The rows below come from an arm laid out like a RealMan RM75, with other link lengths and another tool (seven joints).
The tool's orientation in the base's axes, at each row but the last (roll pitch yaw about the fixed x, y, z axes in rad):
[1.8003, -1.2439, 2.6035]
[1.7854, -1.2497, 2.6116]
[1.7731, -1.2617, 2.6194]
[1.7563, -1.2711, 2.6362]
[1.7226, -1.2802, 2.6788]
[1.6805, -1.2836, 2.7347]
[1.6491, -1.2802, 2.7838]
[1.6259, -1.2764, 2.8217]
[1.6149, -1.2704, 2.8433]
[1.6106, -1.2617, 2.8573]
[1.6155, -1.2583, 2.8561]
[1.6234, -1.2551, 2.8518]
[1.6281, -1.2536, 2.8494]
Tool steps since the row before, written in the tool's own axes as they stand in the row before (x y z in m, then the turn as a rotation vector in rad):
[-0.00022, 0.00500, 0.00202, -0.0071, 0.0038, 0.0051]
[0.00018, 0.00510, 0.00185, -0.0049, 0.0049, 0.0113]
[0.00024, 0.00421, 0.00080, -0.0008, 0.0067, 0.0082]
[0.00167, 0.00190, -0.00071, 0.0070, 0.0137, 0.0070]
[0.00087, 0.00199, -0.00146, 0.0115, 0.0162, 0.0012]
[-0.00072, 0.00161, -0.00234, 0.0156, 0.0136, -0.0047]
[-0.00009, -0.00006, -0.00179, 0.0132, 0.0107, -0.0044]
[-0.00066, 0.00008, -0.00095, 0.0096, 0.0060, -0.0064]
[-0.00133, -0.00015, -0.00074, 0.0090, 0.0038, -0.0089]
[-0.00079, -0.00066, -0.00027, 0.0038, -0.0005, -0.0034]
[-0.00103, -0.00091, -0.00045, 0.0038, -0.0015, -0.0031]
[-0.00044, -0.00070, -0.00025, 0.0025, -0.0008, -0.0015]
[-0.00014, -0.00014, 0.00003, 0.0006, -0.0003, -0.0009]
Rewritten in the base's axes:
[0.00524, 0.00049, 0.00121, 0.0070, 0.0026, -0.0059]
[0.00517, 0.00032, 0.00162, 0.0094, 0.0085, -0.0039]
[0.00402, -0.00043, 0.00143, 0.0089, 0.0057, 0.0007]
[0.00107, -0.00099, 0.00219, 0.0129, 0.0036, 0.0103]
[0.00114, -0.00185, 0.00146, 0.0122, -0.0020, 0.0156]
[0.00097, -0.00276, -0.00016, 0.0070, -0.0065, 0.0189]
[-0.00053, -0.00171, -0.00006, 0.0051, -0.0057, 0.0158]
[0.00000, -0.00100, -0.00059, 0.0012, -0.0068, 0.0110]
[0.00005, -0.00080, -0.00131, -0.0013, -0.0087, 0.0098]
[-0.00045, -0.00018, -0.00095, -0.0024, -0.0029, 0.0035]
[-0.00065, -0.00032, -0.00125, -0.0033, -0.0023, 0.0032]
[-0.00058, -0.00013, -0.00063, -0.0018, -0.0011, 0.0022]
[-0.00008, 0.00005, -0.00018, -0.0007, -0.0008, 0.0005]

